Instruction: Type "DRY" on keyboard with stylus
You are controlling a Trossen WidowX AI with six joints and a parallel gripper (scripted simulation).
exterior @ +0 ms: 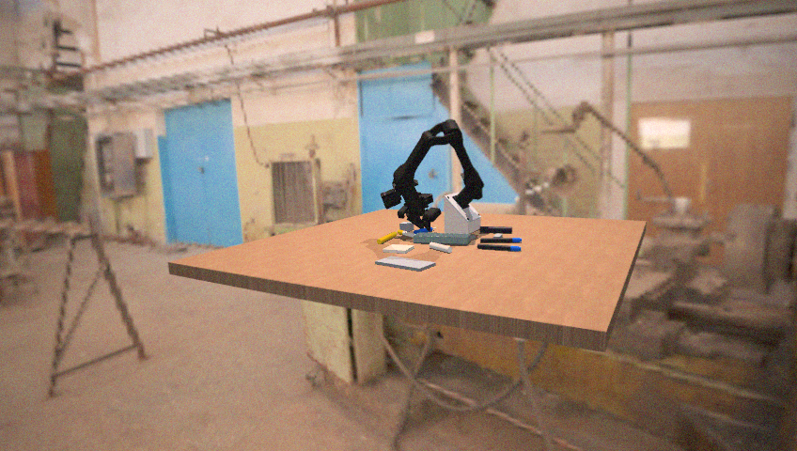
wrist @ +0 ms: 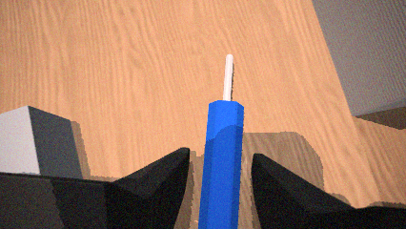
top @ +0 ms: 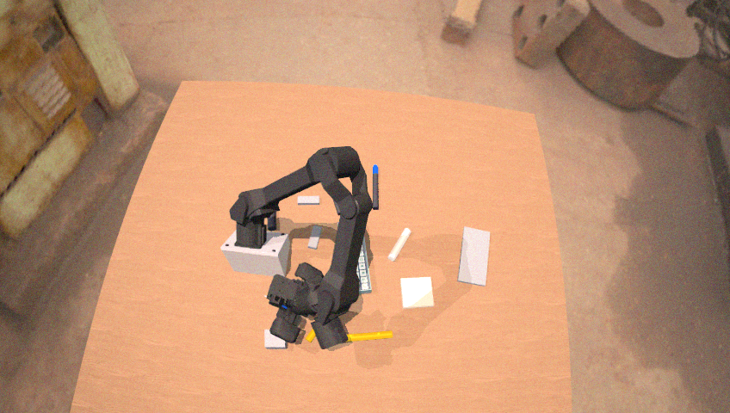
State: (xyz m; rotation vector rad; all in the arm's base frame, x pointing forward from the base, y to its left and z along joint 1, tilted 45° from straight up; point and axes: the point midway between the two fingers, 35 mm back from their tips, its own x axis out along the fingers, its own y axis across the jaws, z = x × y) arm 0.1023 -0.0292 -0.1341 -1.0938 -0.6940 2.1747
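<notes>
My gripper tip is now 9 cm to the left of the grey cube, 1 cm below it and 1 cm past it. The rest, counted from my gripper tip: blue stylus (1 cm behind); stylus tip (4 cm behind, 1 cm to the left); yellow-tipped marker (9 cm ahead, 4 cm to the right).
</notes>
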